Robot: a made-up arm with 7 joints. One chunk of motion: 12 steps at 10 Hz.
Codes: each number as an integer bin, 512 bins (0 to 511) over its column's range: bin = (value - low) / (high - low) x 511, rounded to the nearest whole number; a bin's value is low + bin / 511 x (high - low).
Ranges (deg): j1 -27..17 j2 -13..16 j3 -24..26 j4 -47..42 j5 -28..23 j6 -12..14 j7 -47..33
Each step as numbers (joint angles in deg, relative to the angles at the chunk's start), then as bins.
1 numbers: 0.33 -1.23 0.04 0.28 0.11 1.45 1.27
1 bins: 317 207 246 271 282 264 308
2 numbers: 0.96 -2.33 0.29 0.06 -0.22 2.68 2.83
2 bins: 325 188 248 270 278 289 318
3 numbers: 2.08 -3.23 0.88 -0.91 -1.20 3.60 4.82
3 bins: 338 172 254 265 269 307 331
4 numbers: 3.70 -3.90 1.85 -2.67 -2.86 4.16 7.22
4 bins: 357 160 264 255 252 318 346
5 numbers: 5.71 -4.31 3.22 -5.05 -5.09 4.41 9.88
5 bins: 380 153 278 241 230 323 363
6 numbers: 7.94 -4.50 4.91 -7.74 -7.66 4.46 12.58
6 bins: 406 150 295 225 204 324 381
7 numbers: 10.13 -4.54 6.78 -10.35 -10.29 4.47 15.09
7 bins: 431 149 315 210 177 324 397
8 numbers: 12.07 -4.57 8.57 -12.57 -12.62 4.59 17.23
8 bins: 454 149 333 198 154 326 410
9 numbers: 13.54 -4.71 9.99 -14.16 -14.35 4.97 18.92
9 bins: 471 146 347 189 137 334 421
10 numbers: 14.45 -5.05 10.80 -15.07 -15.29 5.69 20.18
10 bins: 481 140 356 183 127 348 429
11 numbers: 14.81 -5.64 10.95 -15.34 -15.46 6.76 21.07
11 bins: 486 130 357 182 126 369 435
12 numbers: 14.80 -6.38 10.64 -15.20 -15.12 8.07 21.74
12 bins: 485 117 354 183 129 394 439
